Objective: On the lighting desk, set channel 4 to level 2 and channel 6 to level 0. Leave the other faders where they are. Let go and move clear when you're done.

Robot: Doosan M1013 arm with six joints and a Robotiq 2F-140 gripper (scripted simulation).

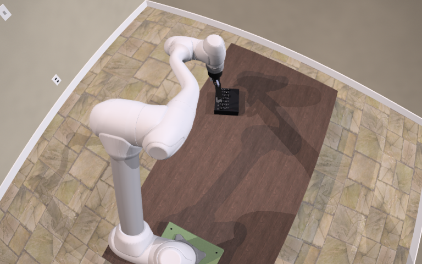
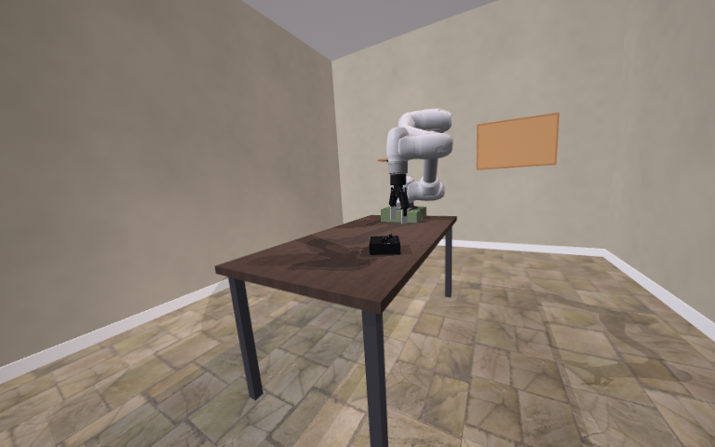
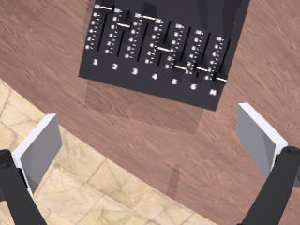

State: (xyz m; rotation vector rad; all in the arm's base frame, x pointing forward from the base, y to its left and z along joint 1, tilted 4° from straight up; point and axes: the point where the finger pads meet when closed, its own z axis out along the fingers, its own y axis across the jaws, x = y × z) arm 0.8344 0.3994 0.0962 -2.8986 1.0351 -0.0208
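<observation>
The channel 4 fader cap is 90 mm below my hand, 50 mm to the right of it and 30 mm ahead of it. Also, from my hand: channel 5 fader cap: 90 mm below, 50 mm to the right; channel 6 fader cap: 90 mm below, 60 mm to the right, 20 mm behind.
</observation>
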